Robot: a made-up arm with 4 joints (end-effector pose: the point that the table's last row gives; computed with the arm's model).
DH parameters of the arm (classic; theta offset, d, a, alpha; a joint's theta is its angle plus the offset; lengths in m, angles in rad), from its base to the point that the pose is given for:
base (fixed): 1.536 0 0.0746 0
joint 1: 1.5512 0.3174 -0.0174 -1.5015
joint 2: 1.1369 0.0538 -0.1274 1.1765
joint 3: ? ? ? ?
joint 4: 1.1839 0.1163 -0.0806 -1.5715
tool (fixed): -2.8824 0.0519 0 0
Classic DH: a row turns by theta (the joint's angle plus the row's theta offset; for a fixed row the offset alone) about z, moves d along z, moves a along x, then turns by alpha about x.
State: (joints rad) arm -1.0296 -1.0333 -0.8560 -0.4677
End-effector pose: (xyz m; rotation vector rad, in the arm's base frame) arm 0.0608 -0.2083 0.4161 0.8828 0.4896 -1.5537
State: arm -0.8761 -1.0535 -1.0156 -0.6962
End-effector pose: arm 0.0855 -0.2148 0.4245 0.6871 0.4492 -1.6079
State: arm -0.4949 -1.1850 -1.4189 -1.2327
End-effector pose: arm 0.1637 -0.2080 0.4212 0.1321 0.4623 -1.6732
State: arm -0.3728 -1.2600 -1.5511 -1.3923
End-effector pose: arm 0.1935 -0.1980 0.4096 -0.0814 0.5002 -1.6603
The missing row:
joint 3: -0.0419 0.1226 0.0025 1.8863
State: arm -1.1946 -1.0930 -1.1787 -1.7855
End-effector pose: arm 0.0023 -0.2195 0.4991 -0.4067 0.0844 -2.0839
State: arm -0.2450 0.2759 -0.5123 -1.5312
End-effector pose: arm -0.1184 0.0933 0.5898 -0.1241 -1.5642 -0.4291
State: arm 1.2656 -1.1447 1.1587 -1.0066
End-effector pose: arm -0.0007 0.1550 0.4777 0.0161 -0.2528 2.5159
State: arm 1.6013 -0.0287 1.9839 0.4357
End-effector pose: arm 0.0467 0.0949 0.3542 -1.4973 -1.5677 1.6023
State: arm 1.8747 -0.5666 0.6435 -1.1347
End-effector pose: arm -0.0498 0.0861 0.5317 0.5008 -0.8209 2.5555
